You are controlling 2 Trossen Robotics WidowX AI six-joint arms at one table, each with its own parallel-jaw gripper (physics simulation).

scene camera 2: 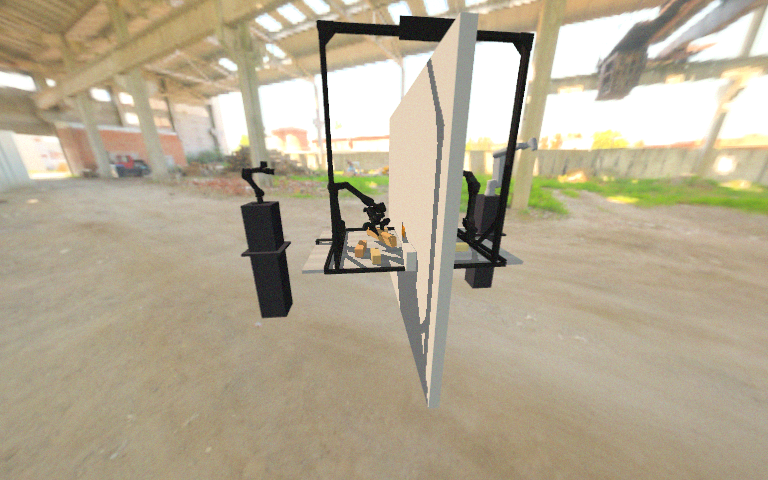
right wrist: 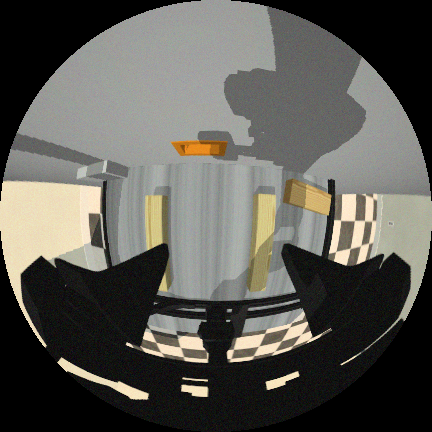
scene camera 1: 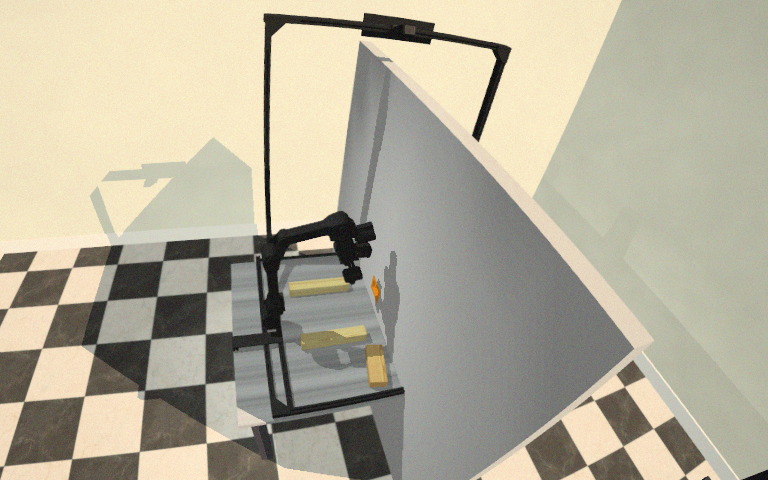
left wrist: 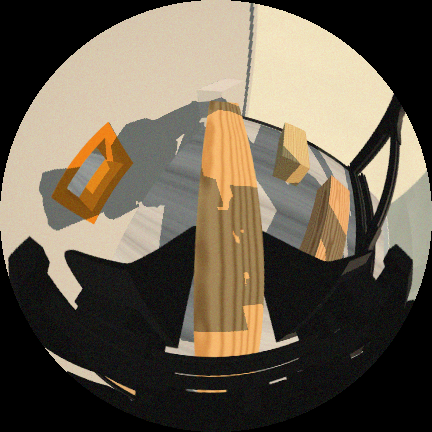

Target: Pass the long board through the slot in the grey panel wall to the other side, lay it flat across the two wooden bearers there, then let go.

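Places are measured from the left arm's base along level axes (x ahead, y left, z up), in centimetres.
Pixels of known places: left gripper, between the fingertips: [scene camera 2: 381, 235] [left wrist: 224, 232]; right gripper, between the fingertips: [right wrist: 227, 250]; right arm's base, origin of its link: [scene camera 2: 469, 239] [right wrist: 215, 312] [scene camera 1: 270, 322].
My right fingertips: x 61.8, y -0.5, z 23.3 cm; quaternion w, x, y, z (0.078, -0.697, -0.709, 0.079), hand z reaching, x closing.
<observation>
Ahead of a thing's pixels: the offset from my right fingertips to its top centre. "spot": to the spot under its first point.
My left gripper [left wrist: 224, 232] [scene camera 2: 377, 229] is shut on the long board @(dx -33.7, dy -3.1, dz -14.1 cm) [left wrist: 229, 280], which runs lengthwise away from it in the left wrist view. How high the board is held is unclear. The board is outside the orange-rimmed slot @(spot: dx -18.8, dy -6.2, dz -12.2 cm) [left wrist: 95, 141] [scene camera 2: 403, 230] [scene camera 1: 375, 289] [right wrist: 179, 145], which lies left of it in the left wrist view. The slot is in the grey panel wall [scene camera 1: 481, 283] [scene camera 2: 413, 169] [left wrist: 150, 60] [right wrist: 150, 75]. My right gripper [right wrist: 227, 250] [scene camera 1: 352, 275] is open and empty above two parallel wooden bearers, one @(dx +7.7, dy -15.2, dz -20.8 cm) [scene camera 1: 318, 286] [right wrist: 156, 220] and another @(dx +6.7, dy +11.2, dz -20.8 cm) [scene camera 1: 334, 337] [right wrist: 262, 240].
A loose wooden block @(dx -6.2, dy +25.9, dz -21.4 cm) [scene camera 1: 376, 367] [right wrist: 307, 196] lies beside the bearers, near the panel. Two more blocks, one @(dx -38.3, dy -25.3, dz -20.2 cm) [left wrist: 294, 155] and another @(dx -46.4, dy -12.3, dz -20.2 cm) [left wrist: 332, 215], lie right of the board in the left wrist view. A pale block [left wrist: 212, 93] [right wrist: 103, 170] adjoins the panel. A black frame [scene camera 1: 267, 141] [scene camera 2: 325, 113] surrounds the table.
</observation>
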